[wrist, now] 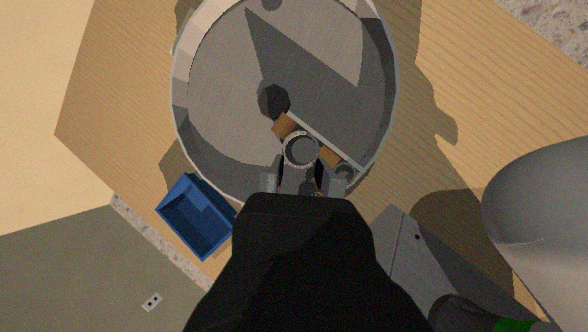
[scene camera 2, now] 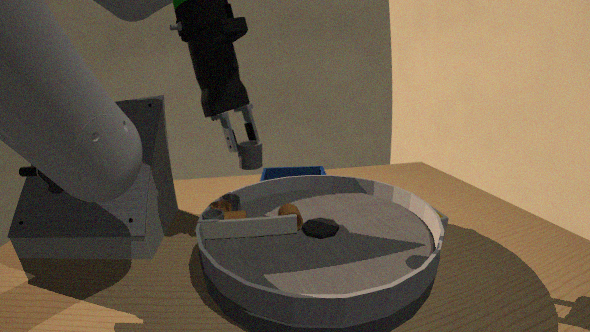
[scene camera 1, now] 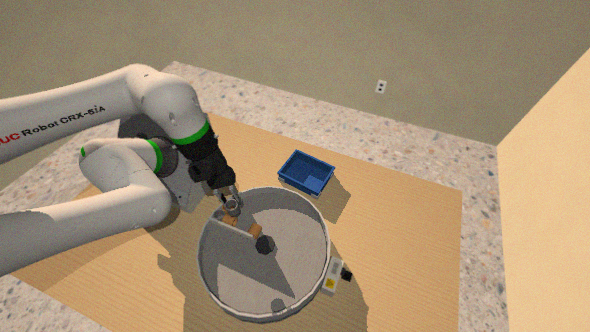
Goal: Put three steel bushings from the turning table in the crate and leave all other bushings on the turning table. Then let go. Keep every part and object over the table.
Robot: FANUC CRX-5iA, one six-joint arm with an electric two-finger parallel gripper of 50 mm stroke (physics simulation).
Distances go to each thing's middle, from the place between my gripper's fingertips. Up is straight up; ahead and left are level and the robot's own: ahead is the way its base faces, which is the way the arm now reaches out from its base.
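There's the blue crate (scene camera 1: pixel 302 171), and my gripper is 120 mm short of it, 180 mm above it and 310 mm to the right of it.
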